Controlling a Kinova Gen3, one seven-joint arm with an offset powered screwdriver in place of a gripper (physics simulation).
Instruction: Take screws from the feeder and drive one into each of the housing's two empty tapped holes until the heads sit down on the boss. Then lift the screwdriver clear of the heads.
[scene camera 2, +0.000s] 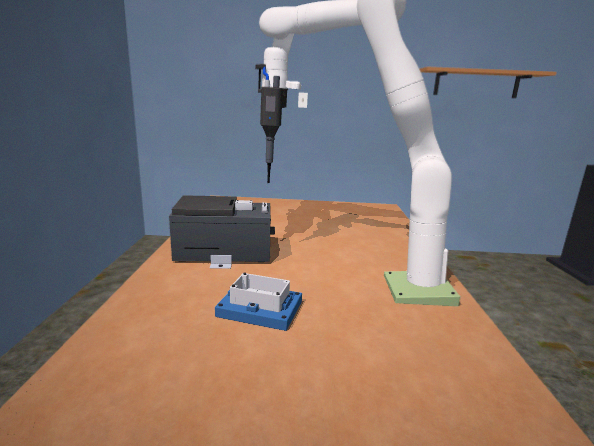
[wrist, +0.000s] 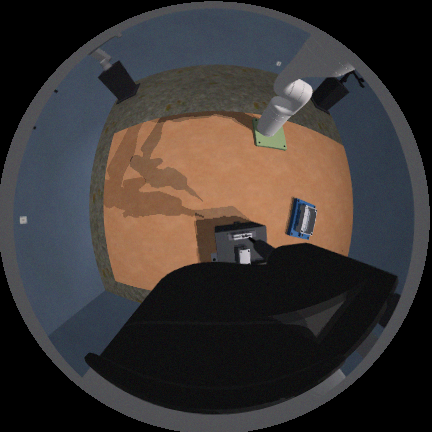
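Note:
The black screwdriver (scene camera 2: 268, 180) (wrist: 250, 239) points straight down, its bit high above the feeder's pick-up end. Whether a screw is on the bit is too small to tell. The dark grey feeder (scene camera 2: 220, 237) (wrist: 224, 245) has a small light screw rail (scene camera 2: 265, 206) (wrist: 242, 235) on top; in the wrist view the bit tip lies over this rail's edge. The light grey open-topped housing (scene camera 2: 265, 298) (wrist: 308, 220) sits upright in the blue fixture (scene camera 2: 250, 316) (wrist: 295, 215). Dark spots show at its corners; which are screw heads and which are holes cannot be told.
A small grey bracket (scene camera 2: 221, 261) stands in front of the feeder. A white block (scene camera 2: 244, 205) (wrist: 244, 256) is on the feeder's top. The arm's green base plate (scene camera 2: 425, 296) (wrist: 270, 142) is on the table (scene camera 2: 325, 380) (wrist: 225, 165), right of the fixture in the scene view.

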